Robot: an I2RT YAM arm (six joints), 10 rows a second.
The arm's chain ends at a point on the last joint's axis. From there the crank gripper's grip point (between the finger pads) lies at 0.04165 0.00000 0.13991 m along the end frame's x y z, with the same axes.
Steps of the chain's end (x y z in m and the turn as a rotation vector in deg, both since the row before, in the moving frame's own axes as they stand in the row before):
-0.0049, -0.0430, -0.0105, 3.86, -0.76, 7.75
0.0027, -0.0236, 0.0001, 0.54, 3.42, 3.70
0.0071, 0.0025, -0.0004, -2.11, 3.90, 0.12
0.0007, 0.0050, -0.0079, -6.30, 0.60, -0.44
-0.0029, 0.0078, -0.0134, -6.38, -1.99, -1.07
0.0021, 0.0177, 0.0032, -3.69, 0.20, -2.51
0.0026, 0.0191, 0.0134, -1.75, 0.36, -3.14
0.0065, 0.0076, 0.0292, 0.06, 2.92, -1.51
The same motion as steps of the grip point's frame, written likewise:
-0.0065, -0.0469, -0.0101, 3.86, -0.76, 7.75
0.0109, -0.0219, -0.0026, 0.54, 3.42, 3.70
0.0165, 0.0077, -0.0037, -2.11, 3.90, 0.12
0.0022, 0.0200, -0.0092, -6.30, 0.60, -0.44
-0.0076, 0.0227, -0.0129, -6.38, -1.99, -1.07
0.0027, 0.0249, 0.0028, -3.69, 0.20, -2.51
0.0035, 0.0211, 0.0131, -1.75, 0.36, -3.14
0.0136, 0.0063, 0.0269, 0.06, 2.92, -1.51

